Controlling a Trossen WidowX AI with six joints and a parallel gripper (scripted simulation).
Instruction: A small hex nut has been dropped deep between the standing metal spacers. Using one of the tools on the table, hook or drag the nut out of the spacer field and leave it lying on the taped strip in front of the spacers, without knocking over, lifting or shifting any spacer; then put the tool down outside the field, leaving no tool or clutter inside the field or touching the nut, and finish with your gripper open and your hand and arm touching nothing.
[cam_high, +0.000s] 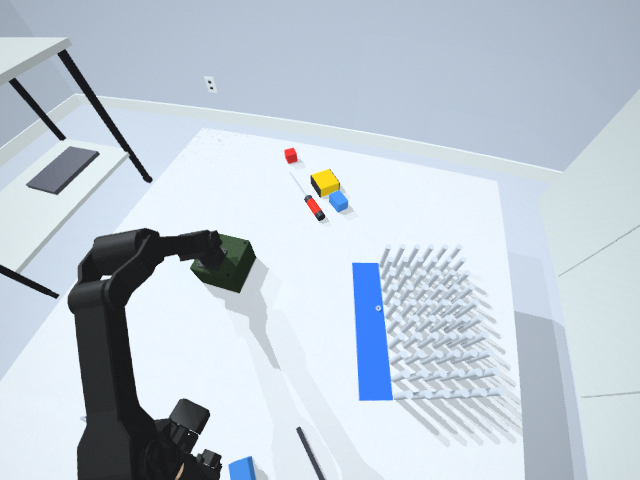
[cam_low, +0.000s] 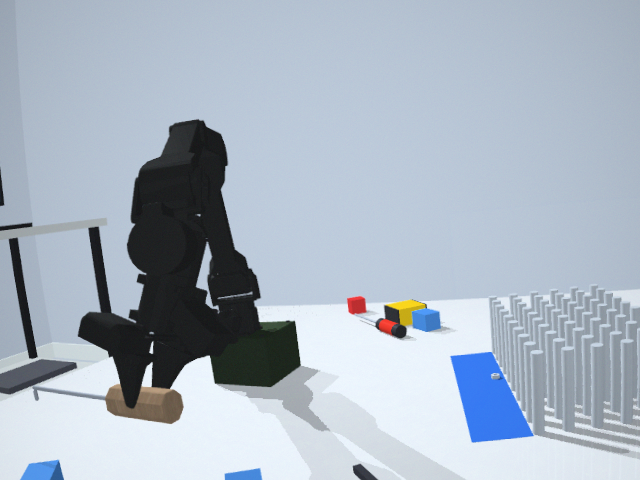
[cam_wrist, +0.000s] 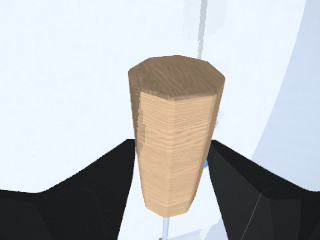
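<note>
The wooden-handled tool lies 11 cm behind my gripper tip and 1 cm to the left of it. From my gripper tip the other things lie so: hex nut: 35 cm ahead, 43 cm to the left, 12 cm below; blue taped strip: 34 cm ahead, 38 cm to the left, 12 cm below; yellow block: 12 cm ahead, 85 cm to the left, 10 cm below.
</note>
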